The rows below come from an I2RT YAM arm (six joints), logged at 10 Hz.
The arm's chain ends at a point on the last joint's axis. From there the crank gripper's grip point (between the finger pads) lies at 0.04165 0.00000 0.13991 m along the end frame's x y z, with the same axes.
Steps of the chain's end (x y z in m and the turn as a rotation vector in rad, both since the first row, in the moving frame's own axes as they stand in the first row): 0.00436, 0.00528, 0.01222, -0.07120, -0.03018, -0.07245; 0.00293, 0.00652, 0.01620, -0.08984, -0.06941, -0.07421; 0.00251, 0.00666, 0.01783, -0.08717, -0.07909, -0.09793; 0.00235, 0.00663, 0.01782, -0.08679, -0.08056, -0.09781; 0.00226, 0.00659, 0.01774, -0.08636, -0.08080, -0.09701; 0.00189, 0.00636, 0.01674, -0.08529, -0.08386, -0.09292; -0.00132, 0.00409, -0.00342, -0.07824, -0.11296, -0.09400; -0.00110, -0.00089, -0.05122, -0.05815, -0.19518, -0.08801; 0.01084, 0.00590, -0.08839, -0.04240, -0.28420, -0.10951; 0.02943, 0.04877, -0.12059, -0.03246, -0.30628, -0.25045; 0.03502, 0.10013, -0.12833, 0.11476, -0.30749, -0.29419
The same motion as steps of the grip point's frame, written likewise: 0.00038, 0.01241, 0.01316, -0.07120, -0.03018, -0.07245; -0.00650, 0.01646, 0.01832, -0.08984, -0.06941, -0.07421; -0.00825, 0.01543, 0.02032, -0.08717, -0.07909, -0.09793; -0.00862, 0.01536, 0.02036, -0.08679, -0.08056, -0.09781; -0.00875, 0.01529, 0.02029, -0.08636, -0.08080, -0.09701; -0.00957, 0.01508, 0.01939, -0.08529, -0.08386, -0.09292; -0.01699, 0.01201, 0.00010, -0.07824, -0.11296, -0.09400; -0.02878, 0.00498, -0.04594, -0.05815, -0.19518, -0.08801; -0.02989, 0.00966, -0.08237, -0.04240, -0.28420, -0.10951; -0.01496, 0.04853, -0.11455, -0.03246, -0.30628, -0.25045; -0.01266, 0.07823, -0.12404, 0.11476, -0.30749, -0.29419
